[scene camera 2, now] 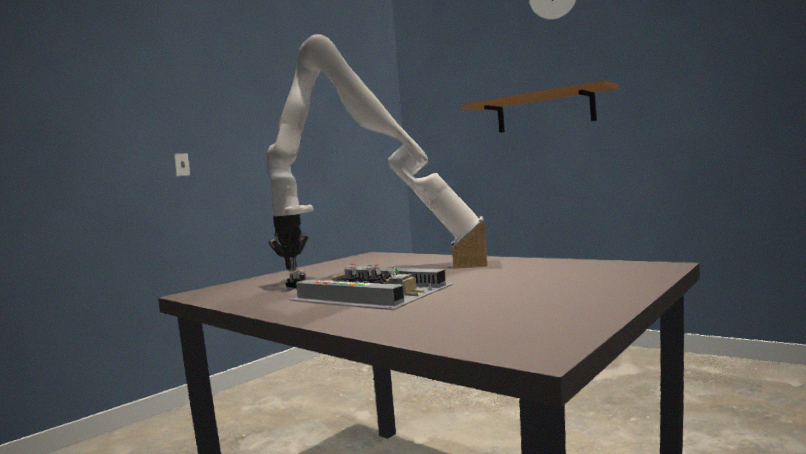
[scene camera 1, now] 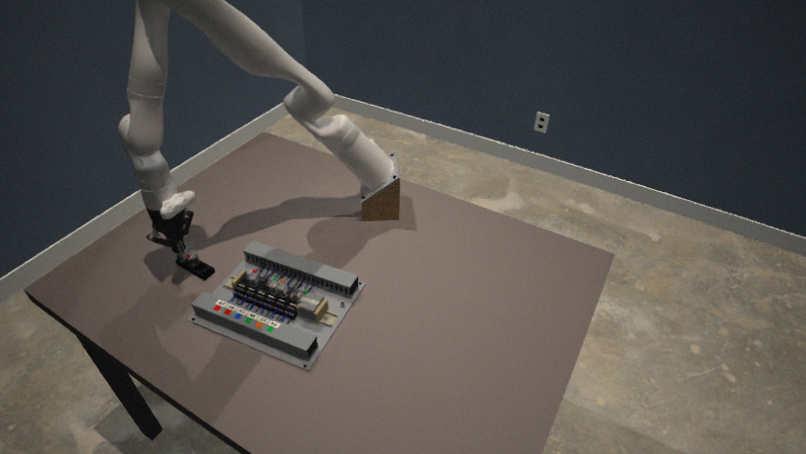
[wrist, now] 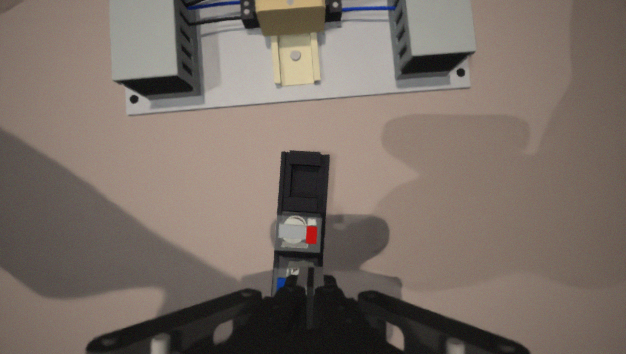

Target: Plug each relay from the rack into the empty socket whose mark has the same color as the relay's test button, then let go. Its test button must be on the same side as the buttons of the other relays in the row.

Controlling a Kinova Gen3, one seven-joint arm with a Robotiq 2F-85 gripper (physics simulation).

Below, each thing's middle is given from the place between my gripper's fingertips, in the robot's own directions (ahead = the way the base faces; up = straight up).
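Scene:
Grey panel plate [scene camera 1: 323,331]: from my hand 3 cm ahead, 5 cm below, 28 cm to the left. Black rack [wrist: 303,184]: 3 cm to the left of my hand, 4 cm below.

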